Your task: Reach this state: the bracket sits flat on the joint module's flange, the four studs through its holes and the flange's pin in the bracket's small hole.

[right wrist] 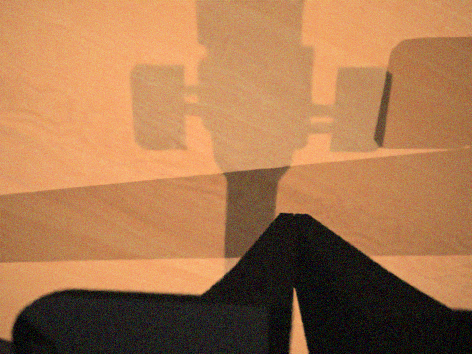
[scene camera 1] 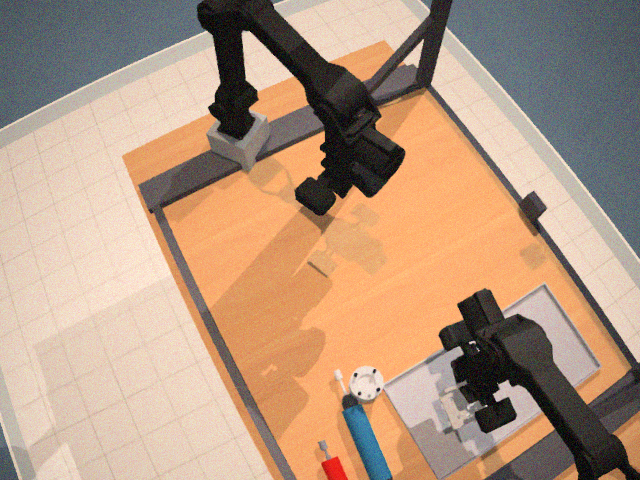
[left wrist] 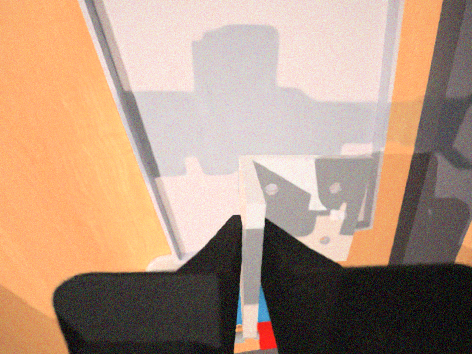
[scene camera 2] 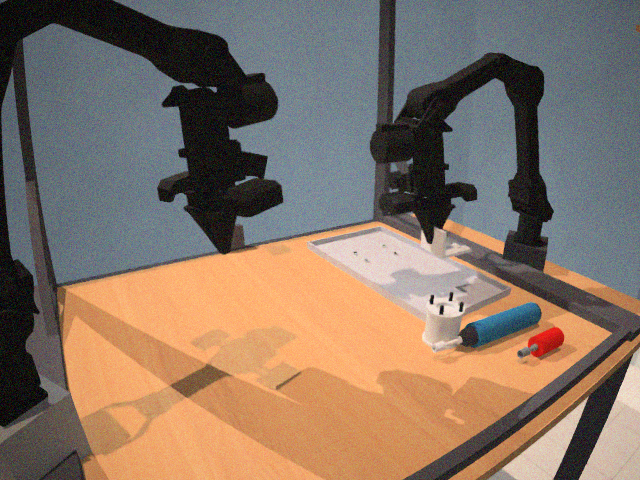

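Where they show: left gripper, fingertip midpoint: [scene camera 1: 460, 386] [left wrist: 246, 222] [scene camera 2: 431, 242]; right gripper, fingertip midpoint: [right wrist: 292, 227] [scene camera 1: 342, 196] [scene camera 2: 225, 253]; left arm's base, origin of the base link: [scene camera 2: 527, 240]; right arm's base, origin of the base link: [scene camera 1: 236, 124] [scene camera 2: 11, 399].
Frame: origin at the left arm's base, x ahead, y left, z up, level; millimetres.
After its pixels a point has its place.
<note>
The white joint module [scene camera 1: 366, 383] @[z -4, x 401, y -101 mm] [scene camera 2: 442, 328] @[z -20, x 429, y -97 mm] stands upright on the table, four dark studs pointing up from its flange. The flange's pin is too small to make out. The white bracket [scene camera 1: 454, 411] @[z 37, x 238, y -129 mm] [scene camera 2: 436, 242] @[z 53, x 266, y -161 mm] [left wrist: 290, 169] @[z 35, x 218, y -177 mm] hangs above the tray, apart from the module. My left gripper [scene camera 2: 430, 240] @[z 45, x 252, y -173 mm] [left wrist: 246, 222] @[z 45, x 252, y -173 mm] is shut on the bracket's upright wall; its holed plate extends to the right in the left wrist view, three holes visible, the rest unclear in shadow. My right gripper [scene camera 2: 224, 251] @[z 116, x 608, y -358 mm] [right wrist: 292, 227] @[z 116, x 608, y -358 mm] is shut with nothing between its fingertips, high above the table.
The shallow grey tray [scene camera 1: 572, 324] @[z -42, x 74, y -428 mm] [scene camera 2: 341, 245] @[z -54, x 122, y -419 mm] [left wrist: 300, 60] @[z -54, x 159, y -202 mm] lies beside the module, with small dark marks on its floor. A blue-handled tool [scene camera 1: 367, 444] @[z -16, x 341, y -5 mm] [scene camera 2: 506, 324] @[z -25, x 363, y -1 mm] lies close to the module, its pale tip beside the base. A red-handled tool [scene camera 1: 334, 469] @[z -24, x 370, y 66 mm] [scene camera 2: 546, 341] @[z -28, x 385, y 70 mm] lies beyond it.
</note>
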